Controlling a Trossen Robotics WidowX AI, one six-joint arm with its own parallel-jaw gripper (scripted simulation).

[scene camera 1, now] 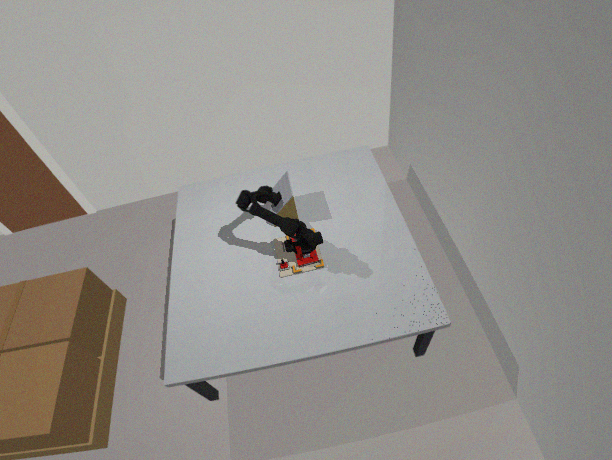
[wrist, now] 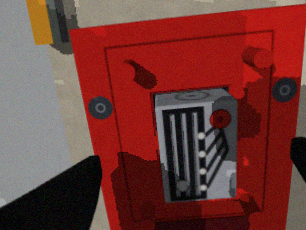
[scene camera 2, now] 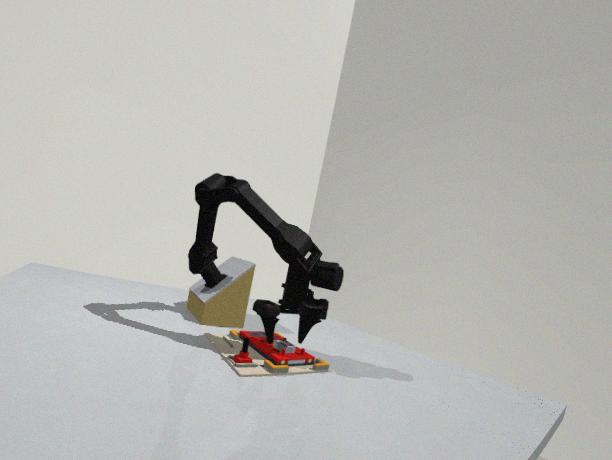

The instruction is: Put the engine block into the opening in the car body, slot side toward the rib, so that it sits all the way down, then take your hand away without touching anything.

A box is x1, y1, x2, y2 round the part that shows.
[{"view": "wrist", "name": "gripper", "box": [0, 137, 305, 229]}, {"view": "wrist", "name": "red car body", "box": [69, 4, 305, 229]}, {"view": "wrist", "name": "grey engine block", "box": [155, 87, 237, 202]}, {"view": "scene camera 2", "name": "gripper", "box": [253, 280, 328, 343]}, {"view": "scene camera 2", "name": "red car body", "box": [239, 331, 314, 365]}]
